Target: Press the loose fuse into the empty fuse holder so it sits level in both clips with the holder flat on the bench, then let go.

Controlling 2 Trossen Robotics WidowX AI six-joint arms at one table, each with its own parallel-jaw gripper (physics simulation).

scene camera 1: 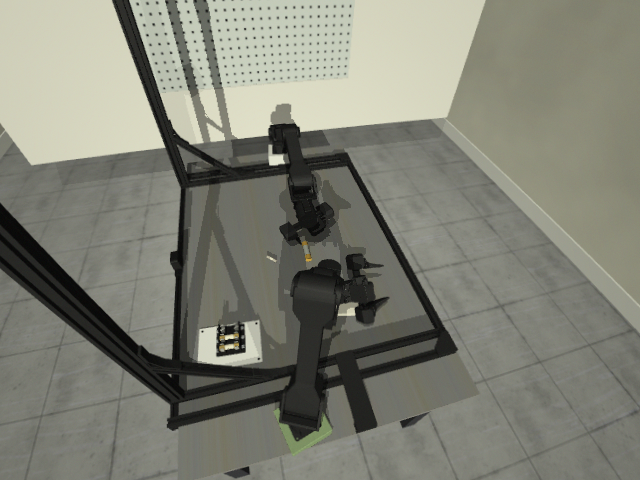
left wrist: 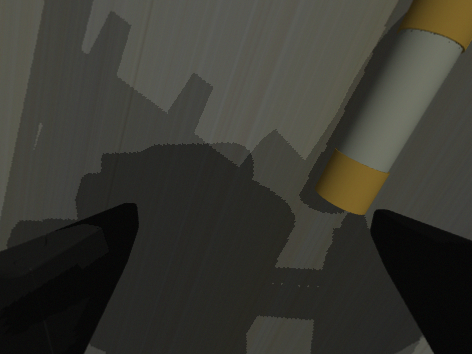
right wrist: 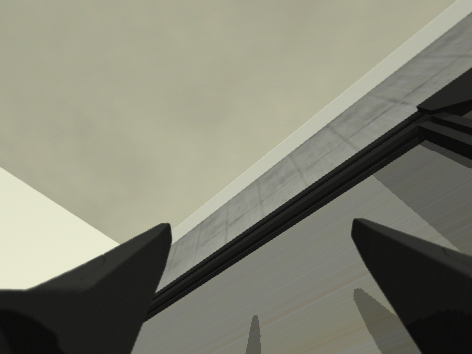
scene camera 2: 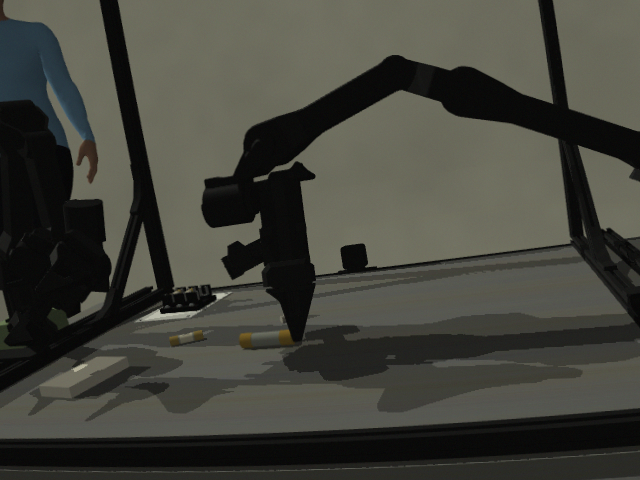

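Seen in the pictures: left gripper, between the fingertips: (scene camera 1: 310,236) (left wrist: 255,217) (scene camera 2: 297,336); right gripper, between the fingertips: (scene camera 1: 385,281) (right wrist: 260,229) (scene camera 2: 22,318); left arm's base, origin of its link: (scene camera 1: 279,150); right arm's base, origin of its link: (scene camera 1: 302,420).
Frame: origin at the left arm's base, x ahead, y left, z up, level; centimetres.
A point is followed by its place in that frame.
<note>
A large fuse (scene camera 1: 307,251) @(x 56.6, y 7.7, z -4.6 cm) (scene camera 2: 265,339) @(x 55.5, y 8.4, z -5.3 cm) (left wrist: 397,105) @(x 55.6, y 7.7, z -4.5 cm) with orange caps and a pale body lies loose on the bench. A smaller orange-capped fuse (scene camera 2: 186,338) @(x 71.0, y 5.3, z -5.7 cm) lies beyond its far-left side in scene camera 2. The black fuse holder (scene camera 1: 230,338) (scene camera 2: 188,298) stands on a white board (scene camera 1: 207,352) @(x 88.5, y -22.5, z -6.3 cm); two rows show fuses, and the row farthest back in scene camera 1 looks empty. My left gripper (scene camera 1: 309,235) @(x 49.9, y 9.6, z -4.6 cm) (scene camera 2: 297,339) @(x 49.9, y 9.6, z -4.6 cm) (left wrist: 255,217) @(x 49.9, y 9.6, z -4.6 cm) is open and low, with one fingertip by the large fuse's near end. My right gripper (scene camera 1: 385,282) @(x 77.5, y 28.1, z 5.1 cm) (right wrist: 260,229) @(x 77.5, y 28.1, z 5.1 cm) is open and empty, away from both fuses.
A pale block (scene camera 1: 347,312) @(x 80.7, y 17.5, z -5.0 cm) (scene camera 2: 82,378) @(x 75.8, y 22.6, z -5.0 cm) lies below my right arm. A small pale piece (scene camera 1: 271,257) @(x 57.4, y -4.6, z -5.5 cm) lies left of the large fuse in scene camera 1. A black frame (scene camera 1: 397,242) @(x 56.0, y 39.8, z -4.4 cm) borders the bench. A green plate (scene camera 1: 314,438) @(x 112.5, y 4.4, z -1.3 cm) is under the right arm's base.
</note>
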